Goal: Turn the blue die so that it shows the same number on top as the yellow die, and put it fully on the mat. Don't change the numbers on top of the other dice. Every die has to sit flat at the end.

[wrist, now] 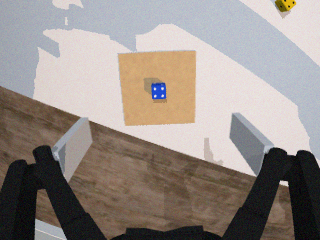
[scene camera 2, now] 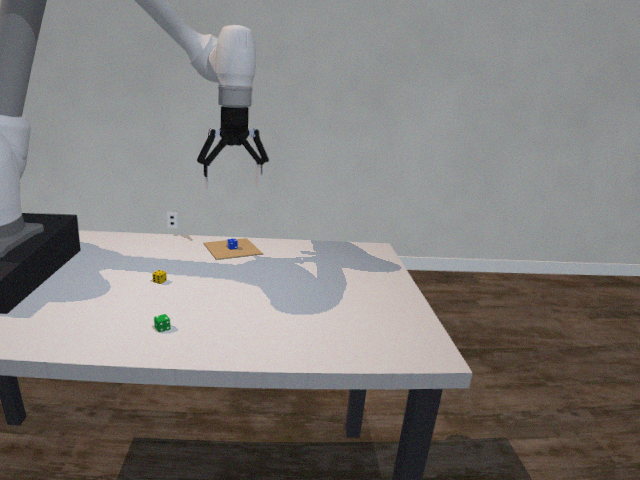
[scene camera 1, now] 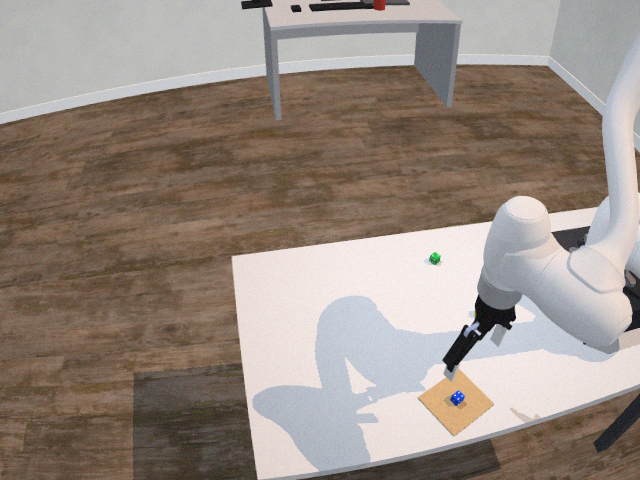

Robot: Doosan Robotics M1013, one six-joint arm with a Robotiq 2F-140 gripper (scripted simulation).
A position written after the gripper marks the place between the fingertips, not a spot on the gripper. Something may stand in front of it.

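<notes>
The gripper (scene camera 2: 233,187) and a tan mat (scene camera 2: 219,250) are visible. The mat (scene camera 1: 437,399) and the gripper (scene camera 1: 472,359) also appear together here. Wrist view: the gripper (wrist: 160,127), the mat (wrist: 177,69).
</notes>
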